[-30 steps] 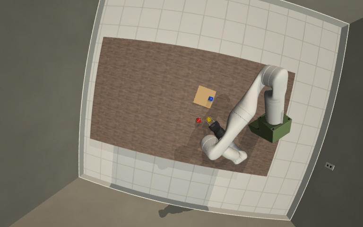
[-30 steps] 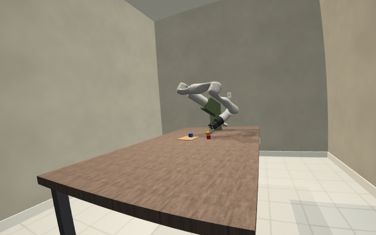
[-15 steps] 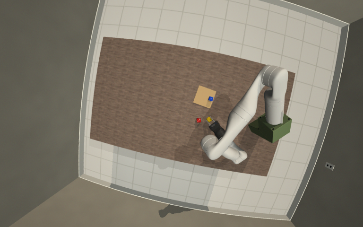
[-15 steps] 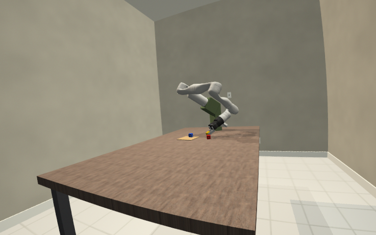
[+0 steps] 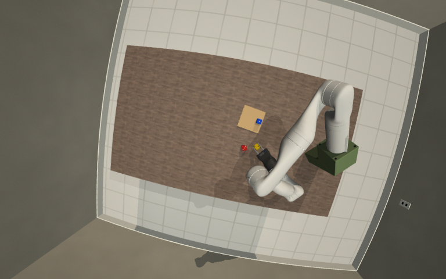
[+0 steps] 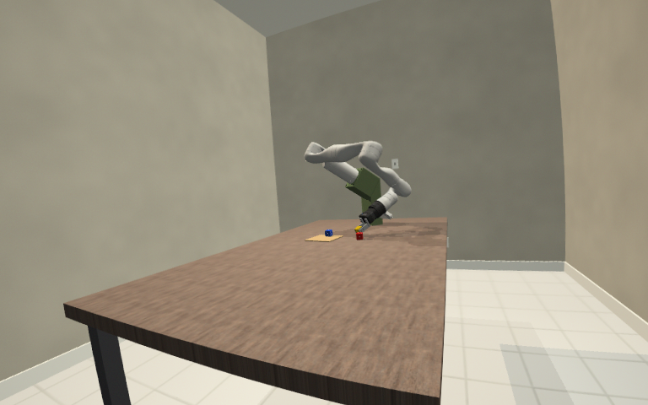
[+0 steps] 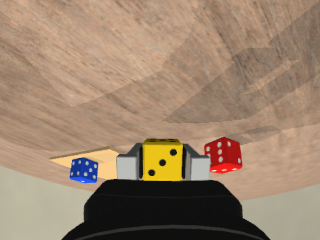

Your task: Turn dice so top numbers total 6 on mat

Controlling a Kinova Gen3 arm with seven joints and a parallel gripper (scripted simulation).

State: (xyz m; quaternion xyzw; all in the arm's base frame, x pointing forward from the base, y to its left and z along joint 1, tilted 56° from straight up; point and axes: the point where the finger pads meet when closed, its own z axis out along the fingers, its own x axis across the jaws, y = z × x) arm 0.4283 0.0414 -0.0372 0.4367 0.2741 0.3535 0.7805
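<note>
My gripper is now 8 cm short of the red die, 1 cm to the right of it and 2 cm above it. Round my hand: yellow die: right at my hand; then blue die: 1 cm behind, 16 cm to the right, 1 cm below; then tan mat: 4 cm ahead, 17 cm to the right, 3 cm below.
</note>
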